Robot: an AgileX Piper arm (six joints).
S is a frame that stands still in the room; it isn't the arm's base.
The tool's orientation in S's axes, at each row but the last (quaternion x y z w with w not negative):
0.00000, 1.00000, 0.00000, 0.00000
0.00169, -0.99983, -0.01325, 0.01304
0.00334, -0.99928, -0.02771, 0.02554
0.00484, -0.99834, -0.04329, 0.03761
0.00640, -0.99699, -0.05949, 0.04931
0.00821, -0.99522, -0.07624, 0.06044
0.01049, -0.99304, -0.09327, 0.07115
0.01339, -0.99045, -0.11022, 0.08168
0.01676, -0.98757, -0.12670, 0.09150
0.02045, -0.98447, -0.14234, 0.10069
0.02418, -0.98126, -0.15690, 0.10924
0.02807, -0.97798, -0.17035, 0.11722
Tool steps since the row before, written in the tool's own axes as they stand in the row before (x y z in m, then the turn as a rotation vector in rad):
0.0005, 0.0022, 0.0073, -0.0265, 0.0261, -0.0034
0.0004, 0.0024, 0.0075, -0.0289, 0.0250, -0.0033
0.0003, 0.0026, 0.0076, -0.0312, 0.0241, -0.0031
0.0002, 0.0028, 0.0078, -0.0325, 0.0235, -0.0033
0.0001, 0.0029, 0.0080, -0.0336, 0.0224, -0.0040
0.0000, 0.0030, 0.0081, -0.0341, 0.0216, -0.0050
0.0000, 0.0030, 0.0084, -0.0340, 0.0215, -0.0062
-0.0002, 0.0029, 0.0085, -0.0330, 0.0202, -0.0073
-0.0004, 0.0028, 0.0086, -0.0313, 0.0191, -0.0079
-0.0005, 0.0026, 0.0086, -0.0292, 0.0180, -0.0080
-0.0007, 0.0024, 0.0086, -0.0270, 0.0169, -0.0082
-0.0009, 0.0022, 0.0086, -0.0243, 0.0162, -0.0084
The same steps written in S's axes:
-0.0005, 0.0022, -0.0073, 0.0265, 0.0261, 0.0034
-0.0006, 0.0026, -0.0074, 0.0289, 0.0250, 0.0032
-0.0007, 0.0030, -0.0074, 0.0312, 0.0241, 0.0028
-0.0008, 0.0035, -0.0075, 0.0325, 0.0235, 0.0029
-0.0009, 0.0038, -0.0075, 0.0337, 0.0224, 0.0033
-0.0010, 0.0042, -0.0075, 0.0343, 0.0215, 0.0041
-0.0012, 0.0045, -0.0076, 0.0344, 0.0211, 0.0053
-0.0012, 0.0047, -0.0076, 0.0336, 0.0196, 0.0062
-0.0012, 0.0049, -0.0075, 0.0320, 0.0183, 0.0068
-0.0013, 0.0049, -0.0074, 0.0300, 0.0171, 0.0070
-0.0013, 0.0049, -0.0074, 0.0279, 0.0158, 0.0073
-0.0012, 0.0050, -0.0073, 0.0254, 0.0148, 0.0078

